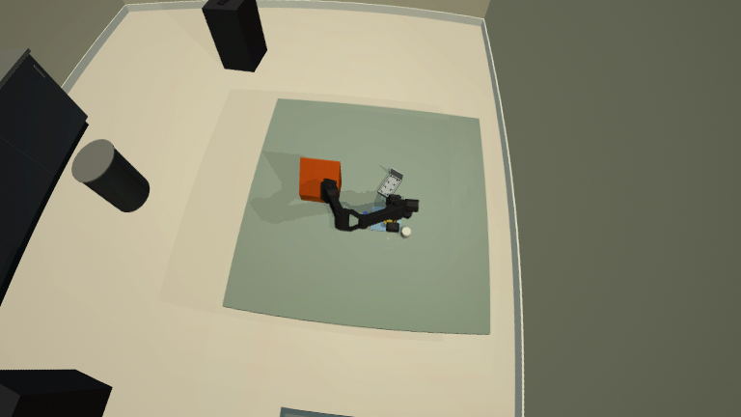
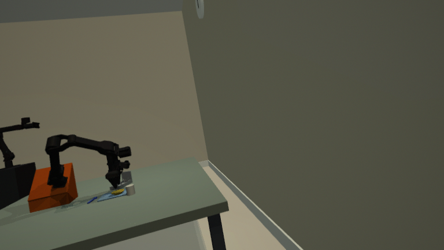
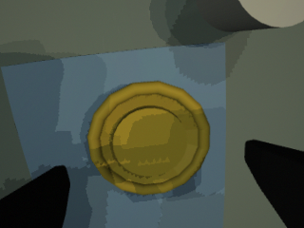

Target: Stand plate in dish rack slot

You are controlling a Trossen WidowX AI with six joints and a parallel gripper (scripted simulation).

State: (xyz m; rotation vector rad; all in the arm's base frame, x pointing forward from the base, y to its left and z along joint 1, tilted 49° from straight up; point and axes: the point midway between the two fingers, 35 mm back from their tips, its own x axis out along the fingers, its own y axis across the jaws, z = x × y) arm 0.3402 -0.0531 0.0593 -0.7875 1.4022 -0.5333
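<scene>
Now: the yellow plate 3 cm below my gripper tip. The rest, counted from my gripper tip: grey dish rack: 20 cm to the left, 4 cm behind, 3 cm below; blue spoon: 14 cm behind, 5 cm below; white cup: 8 cm ahead, 5 cm to the right, 2 cm below.
</scene>
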